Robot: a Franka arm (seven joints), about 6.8 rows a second.
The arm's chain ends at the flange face. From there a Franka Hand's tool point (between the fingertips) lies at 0.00 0.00 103.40 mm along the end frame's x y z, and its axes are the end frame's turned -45 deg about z.
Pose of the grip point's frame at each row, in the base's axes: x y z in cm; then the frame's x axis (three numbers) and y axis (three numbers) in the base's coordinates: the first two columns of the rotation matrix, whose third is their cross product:
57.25, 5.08, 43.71, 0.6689, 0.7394, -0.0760, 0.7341, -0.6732, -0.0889
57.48, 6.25, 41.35, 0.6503, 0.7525, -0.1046, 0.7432, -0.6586, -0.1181
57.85, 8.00, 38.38, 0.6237, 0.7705, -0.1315, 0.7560, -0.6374, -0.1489
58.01, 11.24, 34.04, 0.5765, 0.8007, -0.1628, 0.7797, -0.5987, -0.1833
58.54, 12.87, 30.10, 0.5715, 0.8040, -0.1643, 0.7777, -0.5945, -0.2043
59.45, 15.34, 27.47, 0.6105, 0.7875, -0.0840, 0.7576, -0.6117, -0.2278
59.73, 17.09, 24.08, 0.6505, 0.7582, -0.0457, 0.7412, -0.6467, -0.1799
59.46, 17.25, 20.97, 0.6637, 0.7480, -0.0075, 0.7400, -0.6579, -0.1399
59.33, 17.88, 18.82, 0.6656, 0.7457, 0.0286, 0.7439, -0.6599, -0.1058
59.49, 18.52, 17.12, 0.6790, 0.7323, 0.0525, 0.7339, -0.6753, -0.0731
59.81, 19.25, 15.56, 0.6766, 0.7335, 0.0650, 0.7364, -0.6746, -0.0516
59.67, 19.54, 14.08, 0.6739, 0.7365, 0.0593, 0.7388, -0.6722, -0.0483
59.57, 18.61, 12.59, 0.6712, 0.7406, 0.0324, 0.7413, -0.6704, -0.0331
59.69, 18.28, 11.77, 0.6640, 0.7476, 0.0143, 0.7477, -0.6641, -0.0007
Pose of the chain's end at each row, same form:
58.46, 5.04, 53.98, 0.9921, 0.0468, -0.1166, 0.0461, -0.9989, -0.0091
59.11, 6.26, 51.56, 0.9854, 0.0664, -0.1575, 0.0657, -0.9978, -0.0095
59.90, 8.07, 48.51, 0.9756, 0.0941, -0.1983, 0.0936, -0.9955, -0.0123
60.54, 11.46, 44.06, 0.9590, 0.1428, -0.2447, 0.1437, -0.9895, -0.0145
61.25, 12.98, 40.08, 0.9540, 0.1481, -0.2606, 0.1458, -0.9889, -0.0283
61.84, 14.56, 37.50, 0.9674, 0.1243, -0.2205, 0.1040, -0.9894, -0.1017
61.45, 16.23, 34.24, 0.9841, 0.0788, -0.1595, 0.0641, -0.9934, -0.0949
60.59, 16.35, 31.21, 0.9926, 0.0637, -0.1042, 0.0540, -0.9941, -0.0936
59.95, 16.93, 29.10, 0.9967, 0.0607, -0.0546, 0.0554, -0.9939, -0.0950
59.68, 17.61, 27.42, 0.9991, 0.0403, -0.0146, 0.0388, -0.9953, -0.0888
59.75, 18.39, 25.86, 0.9991, 0.0416, 0.0095, 0.0423, -0.9957, -0.0824
59.63, 18.75, 24.39, 0.9989, 0.0455, 0.0078, 0.0459, -0.9961, -0.0761
59.60, 18.13, 22.92, 0.9988, 0.0496, -0.0005, 0.0496, -0.9977, -0.0463
59.60, 18.16, 22.11, 0.9982, 0.0590, 0.0096, 0.0592, -0.9982, -0.0106

